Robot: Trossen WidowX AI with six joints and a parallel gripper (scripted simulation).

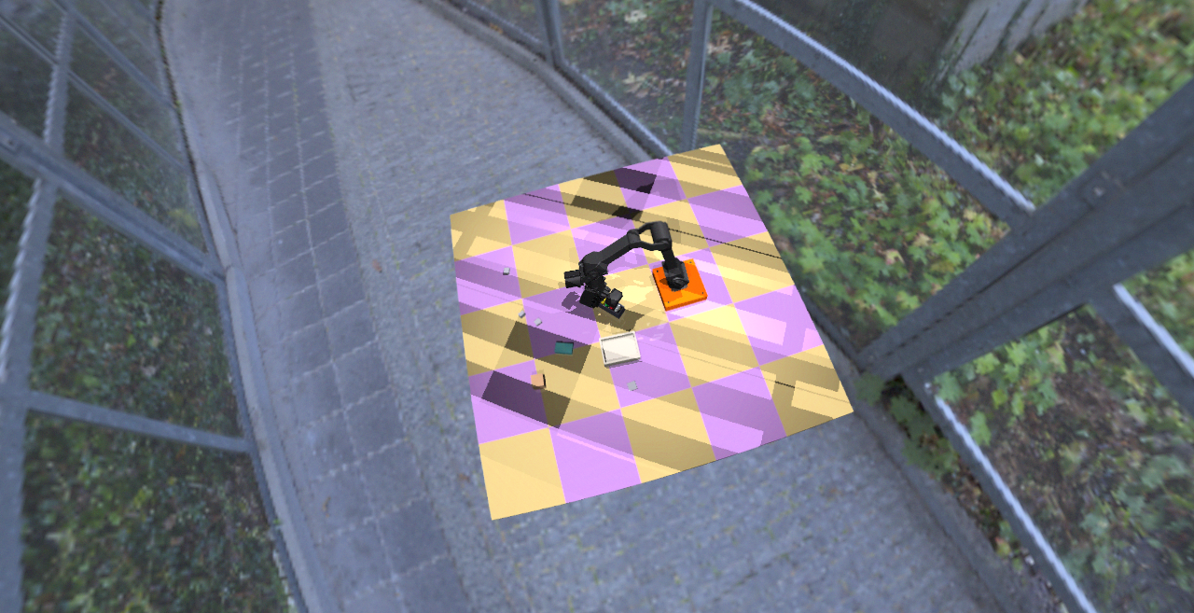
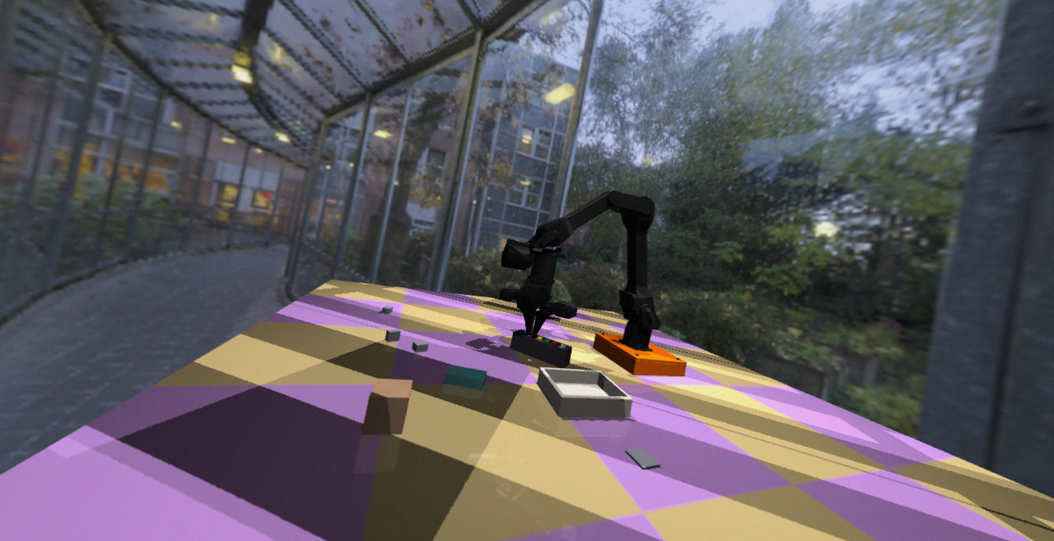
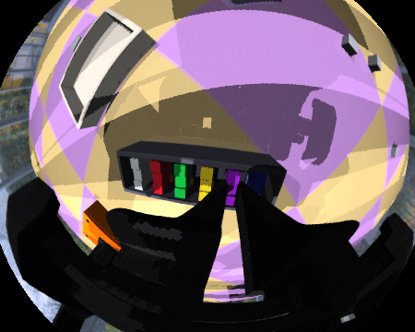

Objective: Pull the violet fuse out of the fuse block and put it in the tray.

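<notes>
The grey tray is 21 cm to the left of my gripper tip, 3 cm below it and 1 cm behind it. From my gripper tip the other things lie so: violet fuse (1 cm below); teal block (18 cm ahead, 13 cm to the left, 3 cm below); flat grey tile (35 cm to the left, 3 cm below).
</notes>
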